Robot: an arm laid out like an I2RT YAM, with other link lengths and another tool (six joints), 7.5 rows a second.
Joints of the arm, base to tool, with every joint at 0 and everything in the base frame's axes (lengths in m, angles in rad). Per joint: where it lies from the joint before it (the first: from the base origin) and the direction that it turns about. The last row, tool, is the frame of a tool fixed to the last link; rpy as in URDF.
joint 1: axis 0 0 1 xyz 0.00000 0.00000 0.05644
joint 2: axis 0 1 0 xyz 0.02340 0.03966 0.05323
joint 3: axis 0 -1 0 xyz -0.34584 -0.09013 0.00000
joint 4: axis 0 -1 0 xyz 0.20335 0.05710 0.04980
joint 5: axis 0 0 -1 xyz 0.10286 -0.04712 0.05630
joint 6: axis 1 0 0 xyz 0.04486 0.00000 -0.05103
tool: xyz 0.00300 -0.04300 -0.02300 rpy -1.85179 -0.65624 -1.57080
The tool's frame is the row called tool.
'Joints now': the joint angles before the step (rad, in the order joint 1, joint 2, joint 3, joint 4, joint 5, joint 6). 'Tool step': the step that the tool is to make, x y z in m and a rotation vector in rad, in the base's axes. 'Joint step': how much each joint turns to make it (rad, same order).
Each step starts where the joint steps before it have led.
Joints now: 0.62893, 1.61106, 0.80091, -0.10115, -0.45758, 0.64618
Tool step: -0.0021, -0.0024, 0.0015, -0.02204, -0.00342, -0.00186
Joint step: 0.00230, -0.00831, 0.00504, -0.02777, 0.01828, -0.00968
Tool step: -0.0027, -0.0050, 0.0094, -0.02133, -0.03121, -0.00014
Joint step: -0.00004, -0.03343, 0.01689, -0.04739, 0.02850, -0.02348
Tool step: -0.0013, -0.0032, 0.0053, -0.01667, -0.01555, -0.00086
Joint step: -0.00102, -0.01675, 0.01321, -0.03308, 0.01797, -0.01495
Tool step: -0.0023, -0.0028, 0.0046, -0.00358, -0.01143, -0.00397
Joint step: -0.00098, -0.01908, 0.00439, -0.01775, 0.00948, -0.00370
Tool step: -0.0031, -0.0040, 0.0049, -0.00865, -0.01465, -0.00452
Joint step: -0.00136, -0.02288, 0.00338, -0.02225, 0.01432, -0.00749
